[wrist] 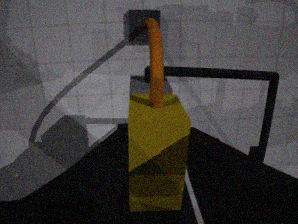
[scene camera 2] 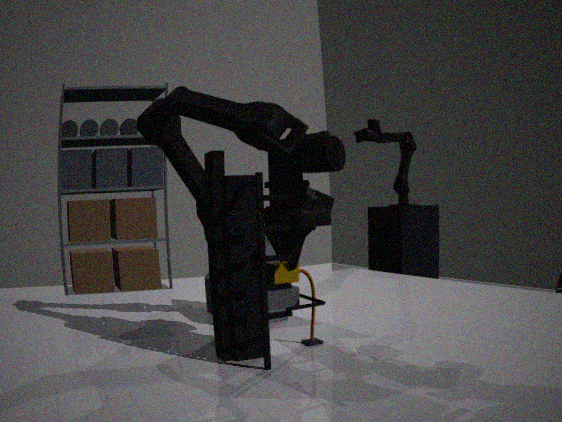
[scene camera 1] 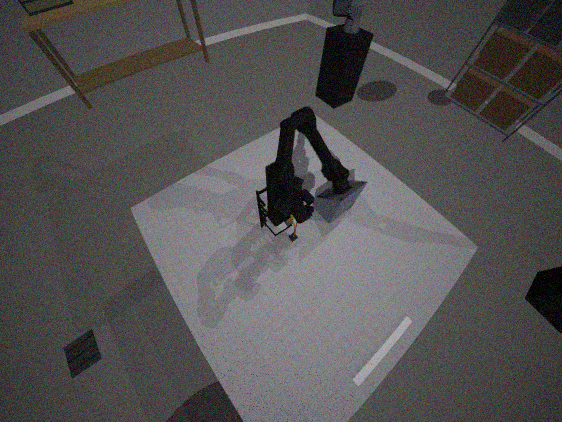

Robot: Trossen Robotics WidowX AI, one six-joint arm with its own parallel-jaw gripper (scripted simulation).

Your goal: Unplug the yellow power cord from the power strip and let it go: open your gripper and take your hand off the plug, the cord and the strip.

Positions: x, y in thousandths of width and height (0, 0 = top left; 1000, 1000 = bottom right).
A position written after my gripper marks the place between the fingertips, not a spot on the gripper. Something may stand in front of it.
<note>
I see my gripper (scene camera 2: 515, 634).
My gripper shows as well in the wrist view (wrist: 525, 614).
</note>
